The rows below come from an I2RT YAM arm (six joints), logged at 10 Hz.
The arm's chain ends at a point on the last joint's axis. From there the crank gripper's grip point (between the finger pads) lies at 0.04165 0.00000 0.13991 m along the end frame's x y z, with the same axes.
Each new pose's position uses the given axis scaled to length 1; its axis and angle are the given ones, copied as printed.
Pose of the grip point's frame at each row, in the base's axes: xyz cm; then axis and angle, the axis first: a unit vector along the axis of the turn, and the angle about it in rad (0 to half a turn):
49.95, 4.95, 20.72, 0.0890, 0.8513, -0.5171, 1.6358
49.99, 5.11, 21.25, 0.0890, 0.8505, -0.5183, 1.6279
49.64, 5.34, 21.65, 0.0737, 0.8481, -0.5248, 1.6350
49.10, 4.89, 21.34, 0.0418, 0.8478, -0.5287, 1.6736
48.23, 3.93, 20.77, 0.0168, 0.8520, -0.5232, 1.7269
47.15, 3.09, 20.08, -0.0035, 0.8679, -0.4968, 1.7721
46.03, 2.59, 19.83, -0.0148, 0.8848, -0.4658, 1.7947
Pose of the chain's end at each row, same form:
38.99, 14.56, 21.39, 0.0890, 0.8513, -0.5171, 1.6358
38.99, 14.70, 21.81, 0.0890, 0.8505, -0.5183, 1.6279
38.62, 14.90, 22.14, 0.0737, 0.8481, -0.5248, 1.6350
38.06, 14.41, 22.08, 0.0418, 0.8478, -0.5287, 1.6736
37.24, 13.45, 22.07, 0.0168, 0.8520, -0.5232, 1.7269
36.06, 12.32, 22.27, -0.0035, 0.8679, -0.4968, 1.7721
34.77, 11.39, 22.79, -0.0148, 0.8848, -0.4658, 1.7947

